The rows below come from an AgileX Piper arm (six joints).
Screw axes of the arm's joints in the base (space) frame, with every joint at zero. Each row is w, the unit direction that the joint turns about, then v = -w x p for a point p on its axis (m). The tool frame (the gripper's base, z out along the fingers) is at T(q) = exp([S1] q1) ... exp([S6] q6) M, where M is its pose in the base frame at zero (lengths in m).
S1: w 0 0 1 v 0.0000 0.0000 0.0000
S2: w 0 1 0 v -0.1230 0.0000 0.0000
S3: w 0 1 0 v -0.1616 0.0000 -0.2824
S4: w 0.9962 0 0.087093 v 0.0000 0.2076 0.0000
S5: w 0 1 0 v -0.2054 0.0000 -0.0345
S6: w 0.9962 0 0.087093 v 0.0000 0.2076 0.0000
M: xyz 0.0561 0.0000 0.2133 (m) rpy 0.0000 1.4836 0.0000 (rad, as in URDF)
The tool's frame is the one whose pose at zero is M.
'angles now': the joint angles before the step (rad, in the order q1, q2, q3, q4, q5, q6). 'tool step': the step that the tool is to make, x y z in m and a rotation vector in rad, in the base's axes. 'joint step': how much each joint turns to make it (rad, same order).
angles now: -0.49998 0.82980 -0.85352 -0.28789 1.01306 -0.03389
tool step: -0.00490 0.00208 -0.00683 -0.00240 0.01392 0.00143
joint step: -0.00003 -0.02200 0.03327 -0.00719 -0.00089 -0.00261
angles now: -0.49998 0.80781 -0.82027 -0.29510 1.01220 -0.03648
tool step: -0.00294 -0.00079 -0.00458 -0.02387 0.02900 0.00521
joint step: 0.00002 -0.00847 0.02141 -0.02900 -0.00155 -0.00983
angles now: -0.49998 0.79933 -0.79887 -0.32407 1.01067 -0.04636
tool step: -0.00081 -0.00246 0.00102 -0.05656 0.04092 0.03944
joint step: 0.00001 -0.00001 0.00116 -0.03703 -0.00799 -0.05346
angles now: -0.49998 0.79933 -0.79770 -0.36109 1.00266 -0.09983
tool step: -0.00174 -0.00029 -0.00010 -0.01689 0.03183 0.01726
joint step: -0.00002 -0.00194 0.00001 -0.01193 0.01320 -0.03107
